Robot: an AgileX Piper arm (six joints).
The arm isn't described. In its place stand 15 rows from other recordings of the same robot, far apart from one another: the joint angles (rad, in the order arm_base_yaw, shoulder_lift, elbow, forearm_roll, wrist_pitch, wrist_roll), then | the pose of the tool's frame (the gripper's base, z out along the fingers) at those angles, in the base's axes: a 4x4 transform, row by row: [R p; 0 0 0 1], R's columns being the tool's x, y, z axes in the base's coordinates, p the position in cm.
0.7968 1.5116 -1.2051 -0.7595 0.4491 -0.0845 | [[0.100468 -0.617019 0.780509 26.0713], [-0.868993 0.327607 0.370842 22.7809], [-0.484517 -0.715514 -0.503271 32.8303], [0 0 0 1]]
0.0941 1.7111 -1.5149 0.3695 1.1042 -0.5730 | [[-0.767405 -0.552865 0.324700 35.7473], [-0.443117 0.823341 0.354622 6.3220], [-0.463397 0.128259 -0.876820 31.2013], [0 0 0 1]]
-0.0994 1.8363 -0.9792 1.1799 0.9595 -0.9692 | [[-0.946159 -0.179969 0.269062 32.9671], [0.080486 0.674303 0.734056 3.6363], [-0.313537 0.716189 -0.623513 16.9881], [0 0 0 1]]
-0.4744 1.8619 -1.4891 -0.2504 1.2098 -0.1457 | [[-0.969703 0.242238 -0.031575 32.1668], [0.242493 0.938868 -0.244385 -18.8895], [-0.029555 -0.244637 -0.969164 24.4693], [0 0 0 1]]
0.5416 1.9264 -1.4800 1.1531 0.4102 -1.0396 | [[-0.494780 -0.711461 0.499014 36.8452], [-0.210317 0.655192 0.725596 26.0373], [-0.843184 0.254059 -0.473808 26.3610], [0 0 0 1]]
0.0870 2.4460 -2.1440 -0.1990 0.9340 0.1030 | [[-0.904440 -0.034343 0.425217 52.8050], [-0.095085 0.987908 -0.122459 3.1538], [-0.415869 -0.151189 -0.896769 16.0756], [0 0 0 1]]
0.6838 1.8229 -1.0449 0.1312 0.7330 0.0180 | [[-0.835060 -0.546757 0.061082 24.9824], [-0.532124 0.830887 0.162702 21.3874], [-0.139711 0.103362 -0.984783 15.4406], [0 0 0 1]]
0.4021 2.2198 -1.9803 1.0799 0.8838 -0.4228 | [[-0.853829 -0.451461 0.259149 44.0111], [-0.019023 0.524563 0.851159 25.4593], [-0.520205 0.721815 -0.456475 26.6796], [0 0 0 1]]
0.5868 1.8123 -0.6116 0.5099 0.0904 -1.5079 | [[0.058528 -0.957363 0.282897 22.1827], [-0.970447 0.011894 0.241022 15.2315], [-0.234111 -0.288643 -0.928373 8.8211], [0 0 0 1]]
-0.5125 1.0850 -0.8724 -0.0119 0.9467 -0.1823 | [[-0.844697 0.341549 0.412106 17.1561], [0.259415 0.934708 -0.242950 -9.7536], [-0.468178 -0.098312 -0.878148 30.1299], [0 0 0 1]]
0.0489 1.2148 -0.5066 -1.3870 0.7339 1.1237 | [[-0.777156 0.278643 0.564257 20.5660], [-0.189056 0.751837 -0.631664 -4.9929], [-0.600238 -0.597578 -0.531616 22.4759], [0 0 0 1]]
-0.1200 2.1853 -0.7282 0.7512 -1.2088 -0.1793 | [[-0.171006 0.732723 0.658691 32.3979], [0.128887 0.679430 -0.722332 -9.7570], [-0.976804 -0.038626 -0.210625 7.0988], [0 0 0 1]]
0.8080 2.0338 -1.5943 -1.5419 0.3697 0.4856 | [[0.261991 -0.431348 0.863308 35.7439], [-0.899372 0.215286 0.380502 32.6403], [-0.349986 -0.876123 -0.331539 26.2363], [0 0 0 1]]
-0.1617 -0.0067 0.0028 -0.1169 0.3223 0.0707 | [[-0.231899 0.187219 0.954553 5.2376], [-0.002896 0.981166 -0.193143 -1.1950], [-0.972736 -0.047554 -0.226989 18.3773], [0 0 0 1]]
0.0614 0.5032 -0.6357 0.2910 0.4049 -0.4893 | [[-0.126968 -0.204913 0.970510 9.9452], [-0.225696 0.958732 0.172899 1.6418], [-0.965888 -0.197088 -0.167976 35.3831], [0 0 0 1]]
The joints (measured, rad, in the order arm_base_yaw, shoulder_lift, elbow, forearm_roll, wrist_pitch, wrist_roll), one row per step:
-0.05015, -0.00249, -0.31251, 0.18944, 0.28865, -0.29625
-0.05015, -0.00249, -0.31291, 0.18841, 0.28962, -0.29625
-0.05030, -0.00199, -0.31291, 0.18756, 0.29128, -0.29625
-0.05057, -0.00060, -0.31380, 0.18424, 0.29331, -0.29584
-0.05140, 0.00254, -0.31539, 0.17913, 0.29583, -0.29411
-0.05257, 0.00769, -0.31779, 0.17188, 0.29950, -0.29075
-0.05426, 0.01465, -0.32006, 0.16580, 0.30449, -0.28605
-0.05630, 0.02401, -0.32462, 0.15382, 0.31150, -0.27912
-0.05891, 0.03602, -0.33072, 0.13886, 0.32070, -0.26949
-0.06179, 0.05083, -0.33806, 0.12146, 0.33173, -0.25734
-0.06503, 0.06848, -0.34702, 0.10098, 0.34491, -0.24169
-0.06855, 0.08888, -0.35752, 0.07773, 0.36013, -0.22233
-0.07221, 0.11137, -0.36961, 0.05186, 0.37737, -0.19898
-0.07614, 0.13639, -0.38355, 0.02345, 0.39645, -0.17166
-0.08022, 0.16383, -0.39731, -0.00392, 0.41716, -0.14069
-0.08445, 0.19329, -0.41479, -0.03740, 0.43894, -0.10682
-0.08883, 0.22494, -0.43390, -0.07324, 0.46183, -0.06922
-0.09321, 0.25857, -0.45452, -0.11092, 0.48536, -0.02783
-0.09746, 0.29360, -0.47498, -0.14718, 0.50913, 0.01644
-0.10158, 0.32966, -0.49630, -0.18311, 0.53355, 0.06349
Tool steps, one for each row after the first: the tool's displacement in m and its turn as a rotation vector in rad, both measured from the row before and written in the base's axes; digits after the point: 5 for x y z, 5 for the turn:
-0.00004, -0.00001, 0.00003, -0.00099, 0.00060, -0.00024
0.00010, 0.00000, -0.00017, -0.00080, 0.00217, -0.00020
0.00014, -0.00007, 0.00004, -0.00267, 0.00265, -0.00118
0.00035, -0.00014, 0.00015, -0.00295, 0.00428, -0.00221
0.00060, -0.00020, 0.00023, -0.00325, 0.00671, -0.00304
0.00093, -0.00019, 0.00002, -0.00074, 0.00990, -0.00280
0.00107, -0.00036, 0.00045, -0.00393, 0.01229, -0.00497
0.00134, -0.00047, 0.00063, -0.00388, 0.01570, -0.00629
0.00169, -0.00058, 0.00074, -0.00343, 0.01915, -0.00731
0.00200, -0.00074, 0.00093, -0.00257, 0.02257, -0.00876
0.00231, -0.00091, 0.00109, -0.00116, 0.02579, -0.01027
0.00252, -0.00108, 0.00130, 0.00064, 0.02817, -0.01190
0.00279, -0.00130, 0.00158, 0.00253, 0.03043, -0.01400
0.00325, -0.00142, 0.00122, 0.00757, 0.03402, -0.01514
0.00328, -0.00179, 0.00218, 0.00470, 0.03319, -0.01885
0.00358, -0.00208, 0.00246, 0.00632, 0.03407, -0.02178
0.00388, -0.00235, 0.00274, 0.00831, 0.03409, -0.02471
0.00424, -0.00249, 0.00253, 0.01242, 0.03439, -0.02662
0.00446, -0.00266, 0.00262, 0.01513, 0.03363, -0.02907

